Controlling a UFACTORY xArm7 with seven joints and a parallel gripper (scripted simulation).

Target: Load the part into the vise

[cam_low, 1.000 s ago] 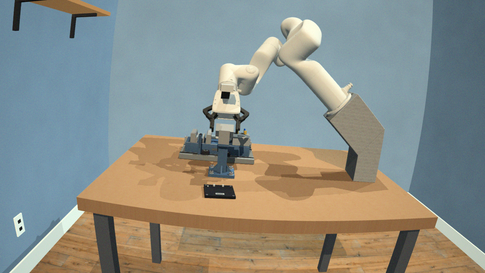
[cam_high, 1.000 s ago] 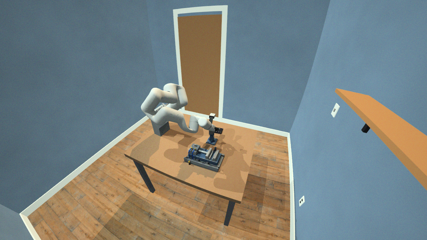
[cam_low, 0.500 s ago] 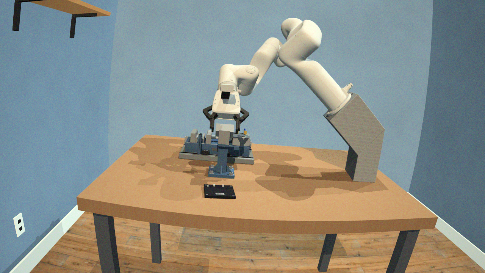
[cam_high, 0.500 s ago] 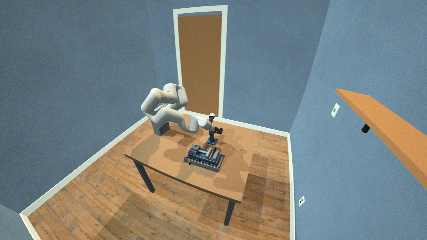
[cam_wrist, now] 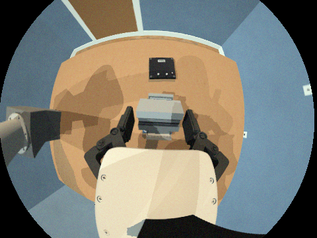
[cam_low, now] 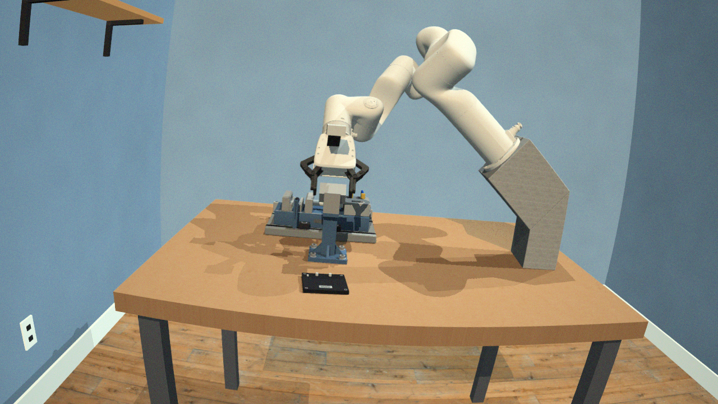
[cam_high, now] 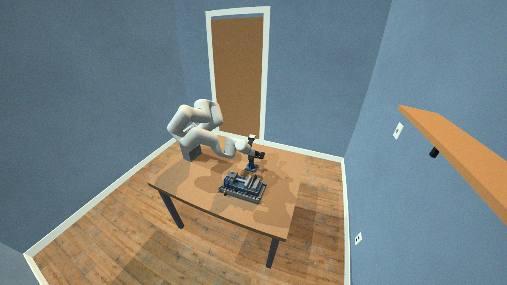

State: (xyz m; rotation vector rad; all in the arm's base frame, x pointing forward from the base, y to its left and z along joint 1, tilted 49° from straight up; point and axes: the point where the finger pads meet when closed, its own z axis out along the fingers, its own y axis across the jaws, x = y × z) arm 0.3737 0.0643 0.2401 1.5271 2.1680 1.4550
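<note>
Right now my hand is right at the grey block. Round my hand: white cylinder rod: 22 cm to the right, 9 cm below, 1 cm behind; then moving jaw: 23 cm to the right, 9 cm below, 4 cm ahead; then work stop: 18 cm to the right, 8 cm ahead, 7 cm below.
</note>
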